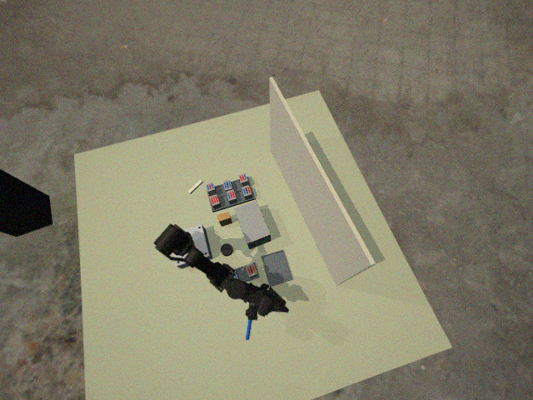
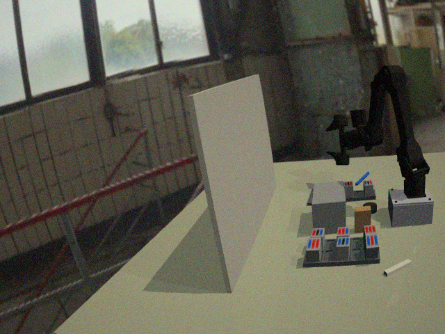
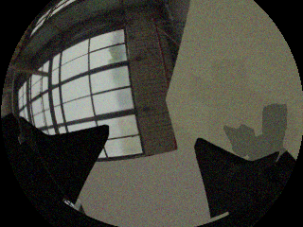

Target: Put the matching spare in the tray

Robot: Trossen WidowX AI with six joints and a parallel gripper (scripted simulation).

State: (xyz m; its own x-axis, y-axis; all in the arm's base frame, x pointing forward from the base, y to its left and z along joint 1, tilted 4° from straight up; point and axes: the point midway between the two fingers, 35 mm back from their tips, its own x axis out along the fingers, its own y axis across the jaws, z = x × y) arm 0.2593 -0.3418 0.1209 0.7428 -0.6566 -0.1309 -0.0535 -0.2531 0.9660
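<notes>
Now: the grey spare 18 cm to the left of my gripper tip, 12 cm below it and 7 cm behind it. Round my gripper tip: striped block (19 cm to the left, 15 cm behind, 12 cm below); blue marker (16 cm below, 14 cm behind, 2 cm to the left); dark tray (16 cm to the left, 16 cm below, 3 cm ahead).
</notes>
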